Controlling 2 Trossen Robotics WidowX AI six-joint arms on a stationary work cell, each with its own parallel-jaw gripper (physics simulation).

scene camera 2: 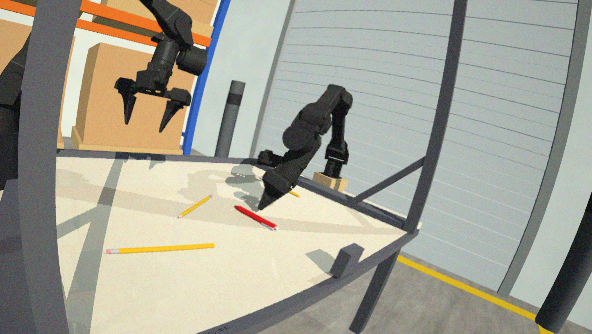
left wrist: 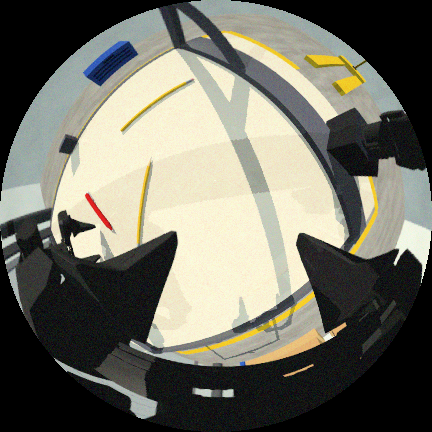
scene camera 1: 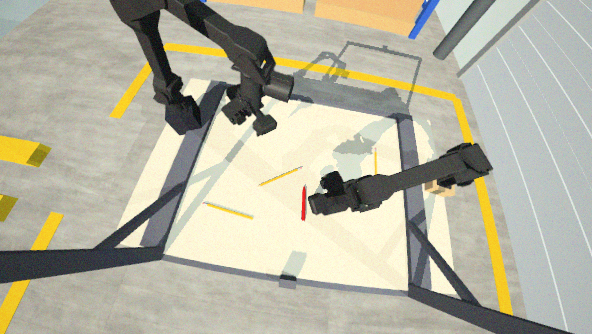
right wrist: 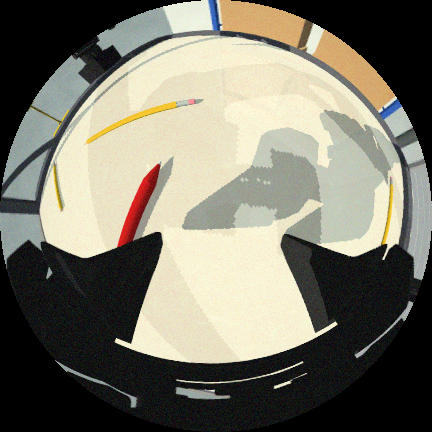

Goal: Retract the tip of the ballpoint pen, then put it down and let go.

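Where they show: left gripper, fingertip midpoint: (scene camera 2: 142, 128) (left wrist: 240, 238) (scene camera 1: 250, 126); right gripper, fingertip midpoint: (scene camera 2: 263, 206) (left wrist: 96, 241) (right wrist: 224, 240); left arm's base, link origin: (scene camera 2: 4, 131) (left wrist: 368, 140) (scene camera 1: 178, 107); right arm's base, link origin: (scene camera 2: 331, 175) (scene camera 1: 443, 180).
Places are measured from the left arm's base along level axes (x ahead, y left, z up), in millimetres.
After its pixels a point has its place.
A red ballpoint pen (scene camera 1: 303, 203) @(z -95, x 370, y -453 mm) (scene camera 2: 256, 218) @(z -99, x 362, y -461 mm) (left wrist: 99, 212) @(z -98, x 371, y -438 mm) (right wrist: 137, 207) @(z -95, x 384, y -428 mm) lies on the pale table top (scene camera 1: 350, 255) @(z -106, x 477, y -669 mm). Its tapered end points up the picture in scene camera 1, and a tiny grey point shows there in the right wrist view. Its silver clip and button end shows in scene camera 2. My right gripper (scene camera 1: 320, 194) @(z -100, x 453, y -441 mm) (scene camera 2: 262, 183) (right wrist: 224, 240) @(z -100, x 453, y -441 mm) is open and empty, low above the table beside the pen; its left-hand finger hides the pen's rear in the right wrist view. My left gripper (scene camera 1: 250, 120) @(z 42, x 249, y -183 mm) (scene camera 2: 144, 127) @(z 42, x 249, y -183 mm) (left wrist: 240, 238) @(z 42, x 249, y -183 mm) is open and empty, high over the table's far left.
One yellow pencil (scene camera 1: 280, 176) @(z -100, x 315, y -331 mm) (scene camera 2: 195, 206) @(z -101, x 301, y -335 mm) (left wrist: 144, 200) @(z -102, x 297, y -329 mm) (right wrist: 135, 116) @(z -101, x 338, y -329 mm) lies left of the pen, another (scene camera 1: 228, 210) @(z -100, x 107, y -408 mm) (scene camera 2: 161, 248) @(z -101, x 98, y -407 mm) (left wrist: 157, 102) @(z -103, x 103, y -402 mm) farther left, and a third (scene camera 1: 375, 161) @(z -101, x 718, y -365 mm) (scene camera 2: 295, 193) @(z -99, x 673, y -463 mm) (right wrist: 389, 212) @(z -101, x 712, y -378 mm) beyond the right arm. Dark frame beams (scene camera 1: 287, 268) edge the table.
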